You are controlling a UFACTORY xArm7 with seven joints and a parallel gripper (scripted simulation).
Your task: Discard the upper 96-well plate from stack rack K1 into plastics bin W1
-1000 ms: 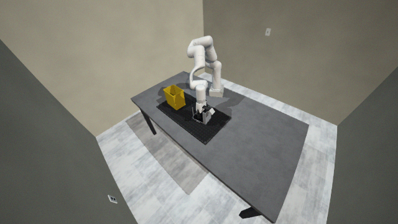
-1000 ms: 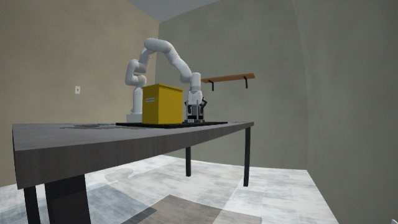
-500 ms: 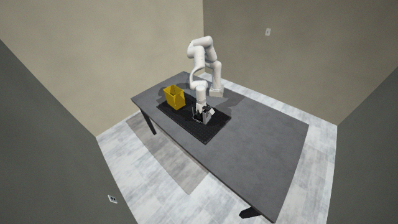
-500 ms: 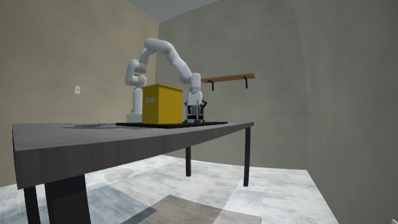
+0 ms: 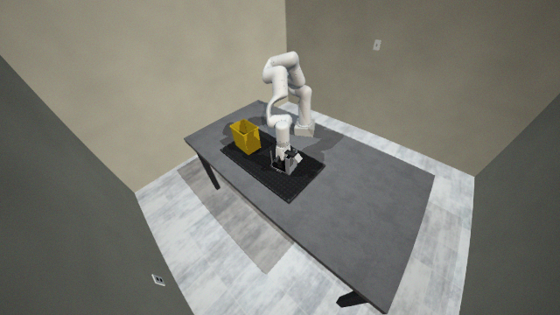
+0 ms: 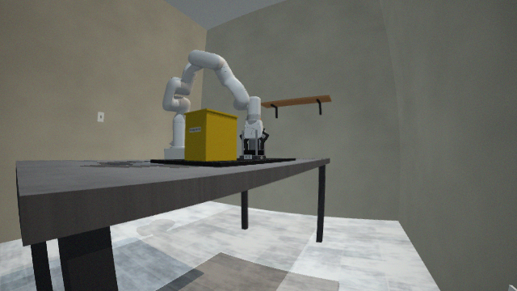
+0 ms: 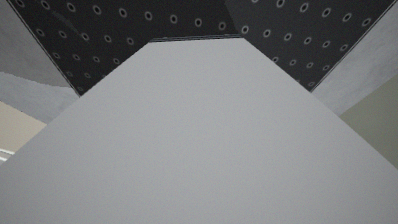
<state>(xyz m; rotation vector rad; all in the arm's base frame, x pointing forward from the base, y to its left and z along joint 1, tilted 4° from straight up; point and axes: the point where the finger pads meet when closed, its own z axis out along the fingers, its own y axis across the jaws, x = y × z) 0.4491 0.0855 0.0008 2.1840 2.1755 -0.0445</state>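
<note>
Right now the black 96-well plate is 2 cm below my hand. From my hand the other things lie so: yellow plastics bin W1: 5 cm behind, 36 cm to the right, 3 cm above.
</note>
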